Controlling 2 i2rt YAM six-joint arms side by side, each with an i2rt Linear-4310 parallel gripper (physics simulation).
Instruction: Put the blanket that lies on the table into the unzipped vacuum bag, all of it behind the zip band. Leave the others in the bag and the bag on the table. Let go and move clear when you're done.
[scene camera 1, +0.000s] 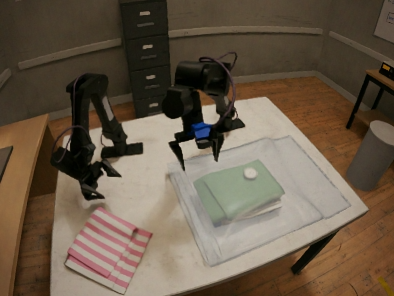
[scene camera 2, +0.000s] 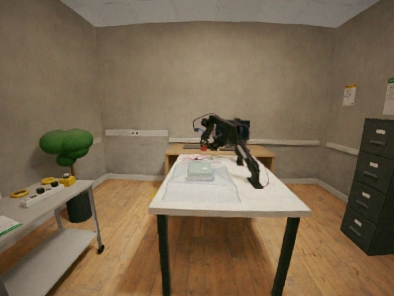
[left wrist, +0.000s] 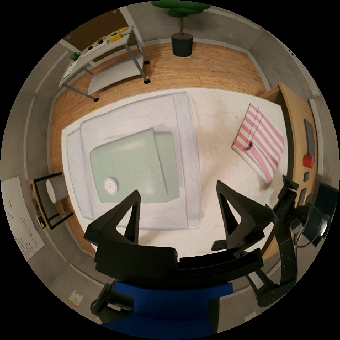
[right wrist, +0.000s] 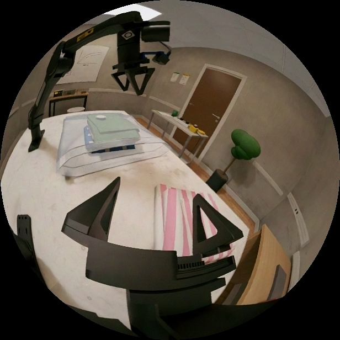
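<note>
The pink-and-white striped blanket (scene camera 1: 107, 250) (left wrist: 260, 142) (right wrist: 171, 217) lies folded on the table (scene camera 1: 150, 270), apart from the bag. The clear vacuum bag (scene camera 1: 310, 185) (scene camera 2: 215, 192) (left wrist: 185, 115) lies flat, its banded edge facing the blanket. A folded green blanket (scene camera 1: 240, 190) (scene camera 2: 200, 170) (left wrist: 132, 162) is inside, on a blue-and-white one (right wrist: 117, 149). My left gripper (scene camera 1: 200, 164) (left wrist: 176, 189) (right wrist: 131, 92) is open and empty above the banded edge near the bag's back corner. My right gripper (scene camera 1: 112, 187) (right wrist: 159, 189) is open and empty, above and behind the striped blanket.
A round white valve (scene camera 1: 250, 173) (left wrist: 110, 186) is on the bag over the green blanket. A wooden desk (scene camera 1: 22, 145) stands beside the table's left edge in scene camera 1. A grey bin (scene camera 1: 372, 155) stands off the right edge. A dark filing cabinet (scene camera 1: 145, 37) stands behind.
</note>
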